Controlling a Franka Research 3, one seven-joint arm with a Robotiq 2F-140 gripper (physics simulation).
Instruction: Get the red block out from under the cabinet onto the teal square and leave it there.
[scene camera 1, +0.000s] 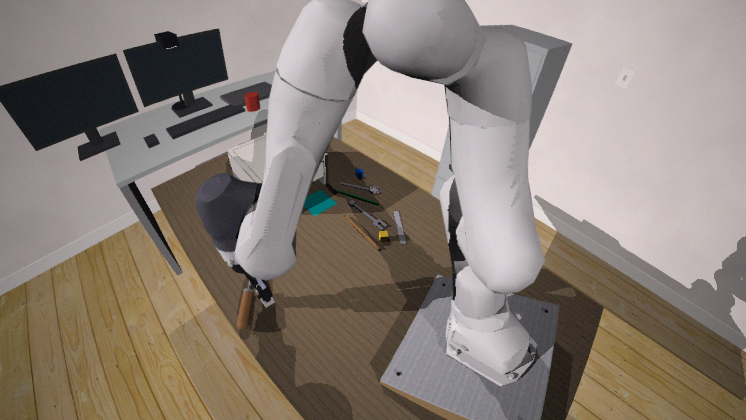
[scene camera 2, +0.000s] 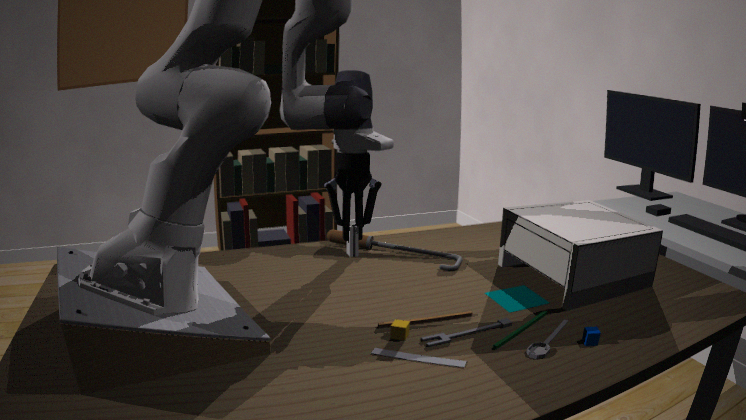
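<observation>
The red block does not show in either view; the inside of the cabinet is mostly hidden. The white cabinet stands at the far end of the table. The teal square lies flat on the table in front of the cabinet's open side. A hooked metal rod with a wooden handle lies near the table edge, its hook pointing towards the cabinet side. My gripper points down, shut and empty, its fingertips low over the table right beside the handle.
A yellow block, an orange-brown stick, a fork-ended tool, a flat metal strip, a green stick, a ring-ended tool and a blue block lie on the table.
</observation>
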